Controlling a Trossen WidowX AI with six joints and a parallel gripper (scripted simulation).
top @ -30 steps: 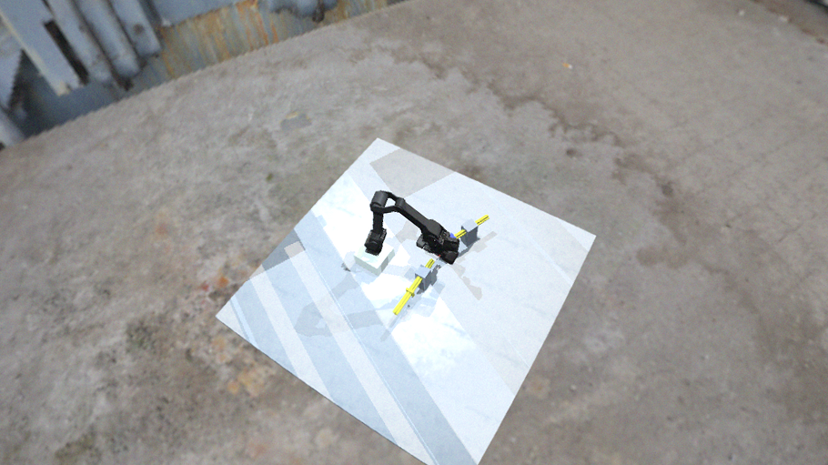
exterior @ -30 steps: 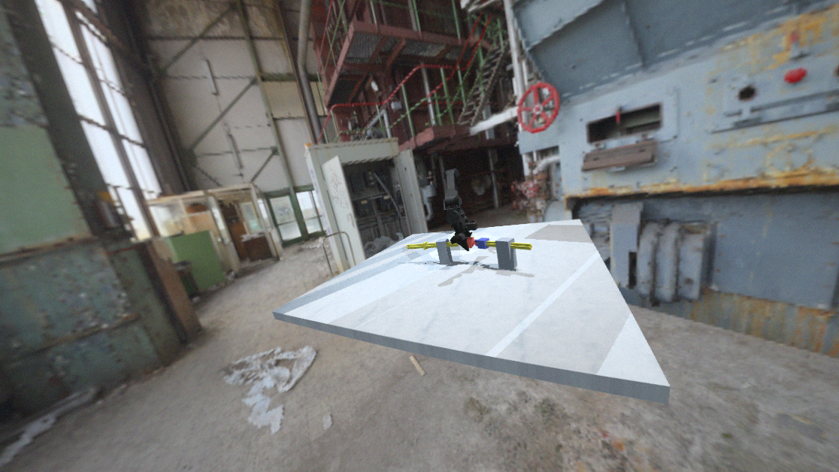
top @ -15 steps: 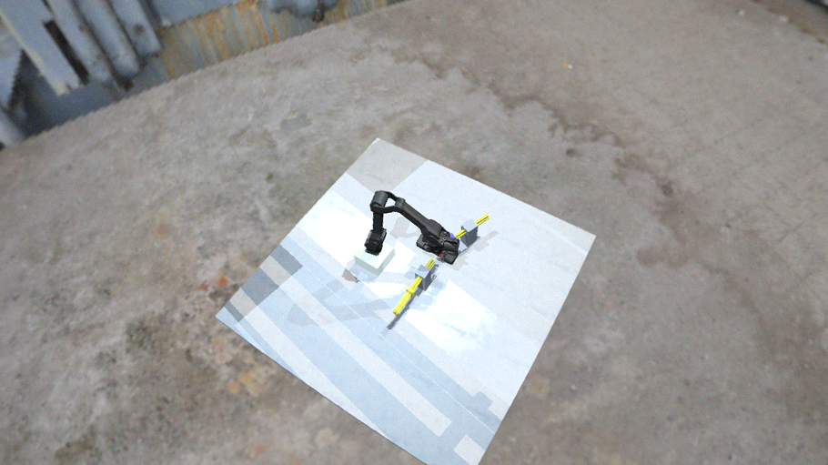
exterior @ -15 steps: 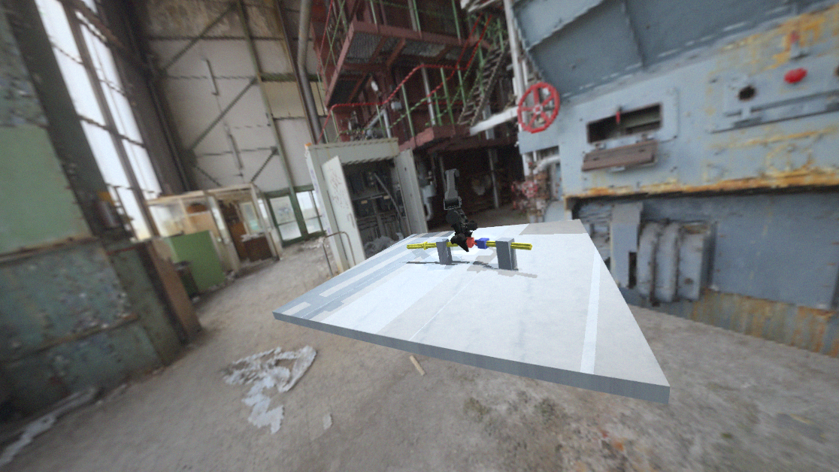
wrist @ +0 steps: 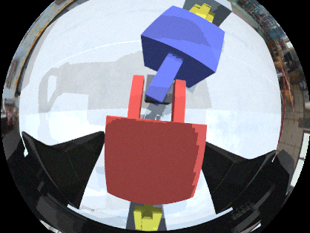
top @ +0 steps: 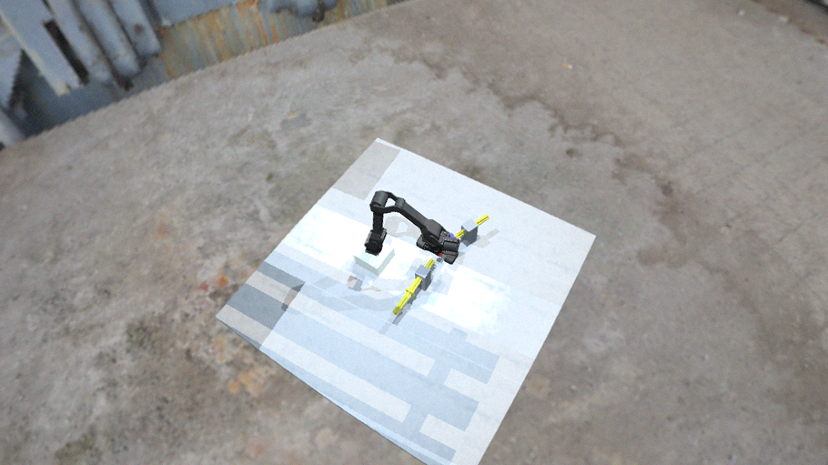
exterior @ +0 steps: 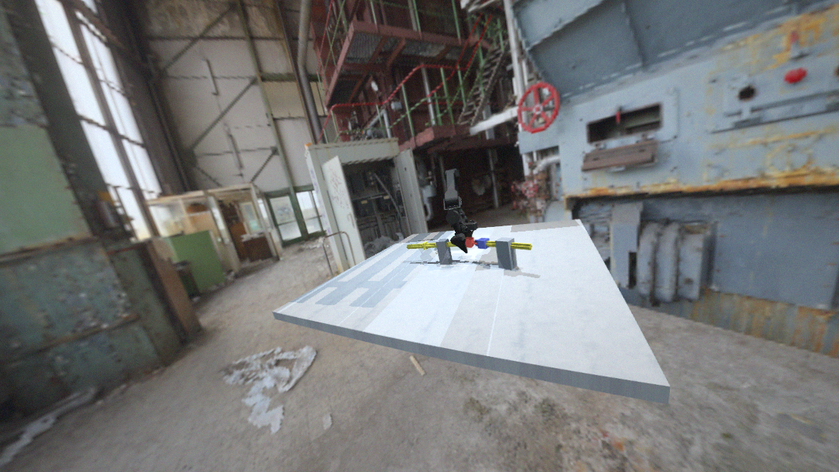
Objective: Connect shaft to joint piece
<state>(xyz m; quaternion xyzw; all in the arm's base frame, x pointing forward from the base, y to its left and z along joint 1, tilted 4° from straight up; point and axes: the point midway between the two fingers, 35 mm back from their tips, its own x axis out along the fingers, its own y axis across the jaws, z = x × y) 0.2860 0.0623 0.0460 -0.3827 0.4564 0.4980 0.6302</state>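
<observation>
My gripper tip is 10 mm to the right of the red joint piece and 40 mm below it.
</observation>
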